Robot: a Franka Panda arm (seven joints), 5 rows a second.
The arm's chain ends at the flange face. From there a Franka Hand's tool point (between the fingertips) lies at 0.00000 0.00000 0.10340 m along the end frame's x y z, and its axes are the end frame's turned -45 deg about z.
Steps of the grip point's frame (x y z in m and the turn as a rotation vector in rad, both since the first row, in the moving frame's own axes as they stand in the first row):
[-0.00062 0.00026 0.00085 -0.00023 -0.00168 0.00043]
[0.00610 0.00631 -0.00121 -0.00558 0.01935 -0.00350]
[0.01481 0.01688 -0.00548 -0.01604 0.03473 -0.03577]
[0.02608 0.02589 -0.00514 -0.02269 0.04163 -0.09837]
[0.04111 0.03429 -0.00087 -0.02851 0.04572 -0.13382]
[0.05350 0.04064 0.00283 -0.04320 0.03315 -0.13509]
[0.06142 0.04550 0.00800 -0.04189 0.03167 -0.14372]
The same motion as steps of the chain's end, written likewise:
[-0.00015 0.00048 0.00085 -0.00135 -0.00103 0.00043]
[0.00695 0.00116 -0.00119 0.00974 0.01763 -0.00350]
[0.01872 0.00290 -0.00540 0.01322 0.03590 -0.03577]
[0.03212 0.00148 -0.00502 0.01339 0.04548 -0.09837]
[0.04799 -0.00321 -0.00072 0.01217 0.05249 -0.13382]
[0.06095 -0.00945 0.00298 -0.00711 0.05399 -0.13509]
[0.07019 -0.01162 0.00814 -0.00723 0.05201 -0.14372]

